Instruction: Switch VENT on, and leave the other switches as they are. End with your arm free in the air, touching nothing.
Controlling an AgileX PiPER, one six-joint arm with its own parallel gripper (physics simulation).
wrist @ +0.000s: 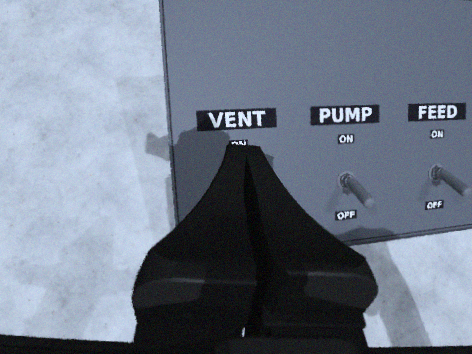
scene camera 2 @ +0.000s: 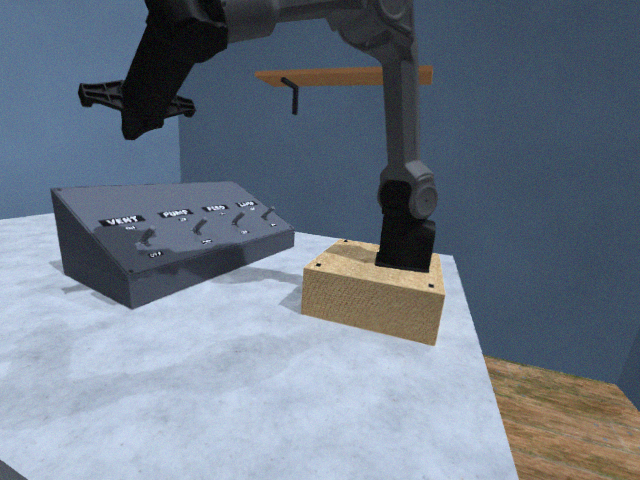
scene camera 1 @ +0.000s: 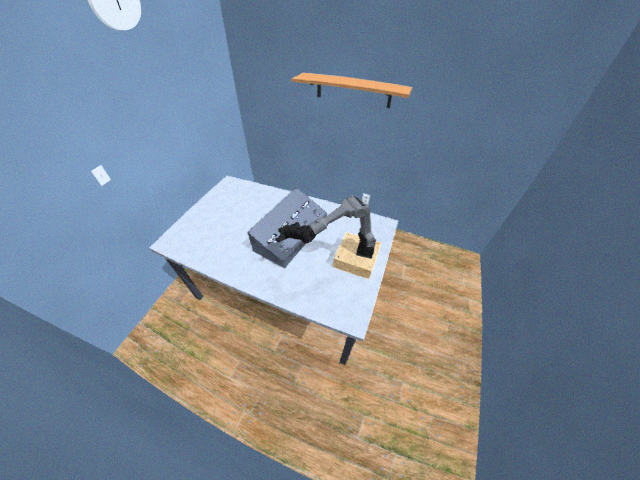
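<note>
The grey switch panel [scene camera 1: 276, 217] [scene camera 2: 155, 197] [wrist: 310, 55] has a sloped face with levers. The VENT lever [scene camera 2: 147, 236] leans the same way as the PUMP lever [scene camera 2: 200, 226] [wrist: 358, 190] and the FEED lever [scene camera 2: 237, 219] [wrist: 451, 180], which lean toward OFF. The LAMP lever [scene camera 2: 267, 212] leans much like them. My gripper [scene camera 1: 279, 236] [scene camera 2: 130, 136] [wrist: 241, 164] is shut and empty, in the air above the VENT part of the panel. In the wrist view its fingers hide the VENT lever and partly cover the VENT ON label.
The panel stands on a pale table [scene camera 1: 206, 222] [scene camera 2: 258, 403] [wrist: 75, 200]. The arm's base is on a wooden block [scene camera 1: 353, 265] [scene camera 2: 372, 304] right of the panel in both scene views. An orange shelf [scene camera 1: 351, 82] [scene camera 2: 330, 76] is on the wall behind.
</note>
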